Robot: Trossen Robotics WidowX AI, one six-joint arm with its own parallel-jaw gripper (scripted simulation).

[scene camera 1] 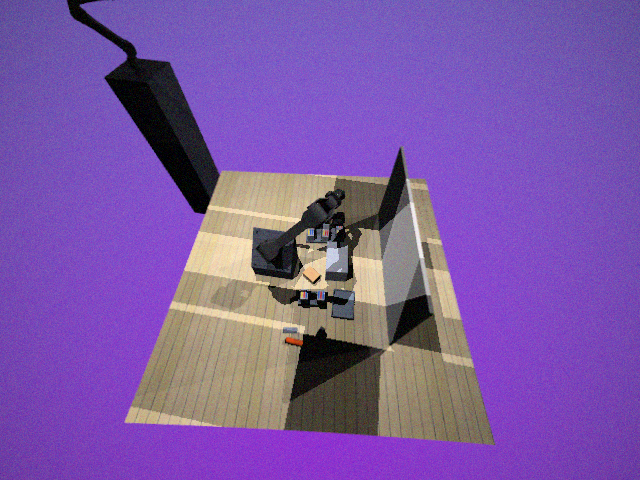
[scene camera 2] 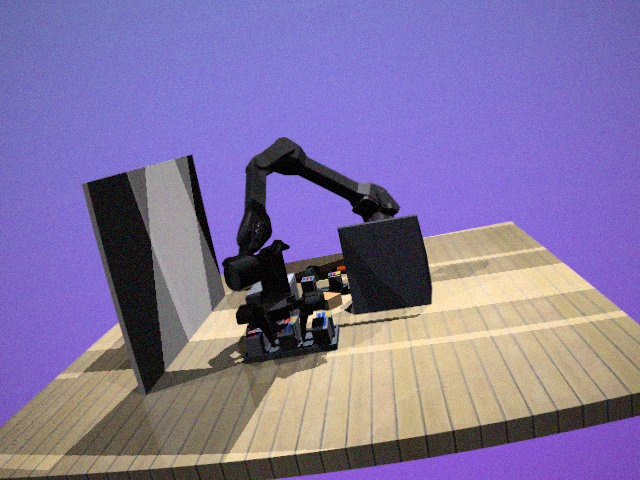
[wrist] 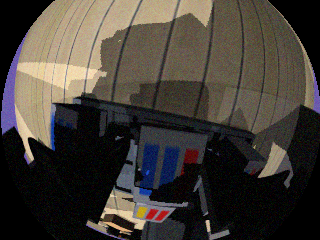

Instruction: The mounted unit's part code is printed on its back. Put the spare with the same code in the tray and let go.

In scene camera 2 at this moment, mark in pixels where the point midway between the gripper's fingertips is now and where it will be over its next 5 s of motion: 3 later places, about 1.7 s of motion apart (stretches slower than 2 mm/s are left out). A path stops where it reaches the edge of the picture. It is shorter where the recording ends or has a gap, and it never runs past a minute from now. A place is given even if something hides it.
My gripper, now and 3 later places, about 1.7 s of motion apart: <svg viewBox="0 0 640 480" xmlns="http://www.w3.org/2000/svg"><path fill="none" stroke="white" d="M289 344L250 264L263 245L264 263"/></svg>
